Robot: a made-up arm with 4 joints.
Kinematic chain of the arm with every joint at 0, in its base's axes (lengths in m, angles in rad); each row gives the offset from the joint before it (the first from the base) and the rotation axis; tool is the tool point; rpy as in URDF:
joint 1: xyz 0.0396 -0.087 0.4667 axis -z
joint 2: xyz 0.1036 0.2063 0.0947 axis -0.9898 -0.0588 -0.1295
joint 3: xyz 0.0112 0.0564 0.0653 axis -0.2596 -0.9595 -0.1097
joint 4: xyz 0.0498 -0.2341 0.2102 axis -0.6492 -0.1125 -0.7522
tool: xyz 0.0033 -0.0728 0.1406 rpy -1.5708 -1.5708 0
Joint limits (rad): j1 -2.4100..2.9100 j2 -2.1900..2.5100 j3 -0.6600..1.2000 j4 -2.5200..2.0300
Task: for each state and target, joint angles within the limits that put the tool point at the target. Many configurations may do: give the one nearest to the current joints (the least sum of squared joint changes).
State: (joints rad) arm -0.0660 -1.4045 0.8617 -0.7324
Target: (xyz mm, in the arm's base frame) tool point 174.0 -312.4 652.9
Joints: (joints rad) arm -0.4960 -0.8977 0.8319 -0.9474
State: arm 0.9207 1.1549 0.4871 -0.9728
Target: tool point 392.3 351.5 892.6
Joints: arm 0.6004 1.3473 0.4942 -0.8529
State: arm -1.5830 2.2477 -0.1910 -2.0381
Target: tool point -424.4 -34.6 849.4
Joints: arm -2.3512 1.6971 -0.6600 -1.7616
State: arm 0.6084 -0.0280 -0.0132 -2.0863
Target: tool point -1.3 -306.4 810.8
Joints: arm 1.0313 -0.5118 0.5859 -1.8684
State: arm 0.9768 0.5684 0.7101 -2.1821
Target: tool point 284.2 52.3 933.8
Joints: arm 1.1095 0.3893 1.1082 -2.4889
